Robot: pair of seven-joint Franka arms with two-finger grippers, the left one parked.
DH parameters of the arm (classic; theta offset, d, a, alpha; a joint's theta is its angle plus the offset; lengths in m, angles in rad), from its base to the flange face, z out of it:
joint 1: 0 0.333 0 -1.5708
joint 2: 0 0 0 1.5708
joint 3: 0 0.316 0.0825 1.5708
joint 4: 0 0 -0.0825 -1.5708
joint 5: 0 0.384 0 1.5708
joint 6: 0 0 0.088 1.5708
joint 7: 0 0.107 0 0
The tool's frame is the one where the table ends.
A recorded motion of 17 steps. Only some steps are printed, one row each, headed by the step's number.
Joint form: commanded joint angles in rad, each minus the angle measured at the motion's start. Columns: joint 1, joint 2, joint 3, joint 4, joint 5, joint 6, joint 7.
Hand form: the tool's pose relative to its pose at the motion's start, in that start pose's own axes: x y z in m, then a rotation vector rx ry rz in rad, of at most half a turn. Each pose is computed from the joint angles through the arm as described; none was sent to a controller.
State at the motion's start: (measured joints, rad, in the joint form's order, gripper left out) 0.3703 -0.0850 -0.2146 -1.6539 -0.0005 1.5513 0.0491
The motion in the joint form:
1: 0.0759 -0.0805 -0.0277 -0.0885 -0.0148 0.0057 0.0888
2: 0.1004 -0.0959 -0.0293 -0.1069 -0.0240 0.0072 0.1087
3: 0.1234 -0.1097 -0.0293 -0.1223 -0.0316 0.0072 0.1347
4: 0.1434 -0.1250 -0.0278 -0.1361 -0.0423 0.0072 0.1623
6: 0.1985 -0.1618 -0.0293 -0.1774 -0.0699 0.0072 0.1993
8: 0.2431 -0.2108 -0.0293 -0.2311 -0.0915 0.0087 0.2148
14: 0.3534 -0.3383 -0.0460 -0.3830 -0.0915 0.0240 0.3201
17: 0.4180 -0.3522 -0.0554 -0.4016 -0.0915 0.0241 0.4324
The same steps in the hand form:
1: -0.0256 -0.0162 0.0022 0.0049 -0.0067 0.0379
2: -0.0311 -0.0253 0.0037 -0.0012 -0.0084 0.0342
3: -0.0364 -0.0345 0.0046 -0.0065 -0.0100 0.0365
4: -0.0421 -0.0424 0.0041 -0.0142 -0.0076 0.0420
6: -0.0567 -0.0612 0.0071 -0.0352 -0.0088 0.0231
8: -0.0746 -0.0739 0.0108 -0.0474 -0.0101 -0.0098
14: -0.1204 -0.0982 0.0293 -0.0222 -0.0321 -0.0134
17: -0.1311 -0.1179 0.0336 -0.0222 -0.0394 0.0407

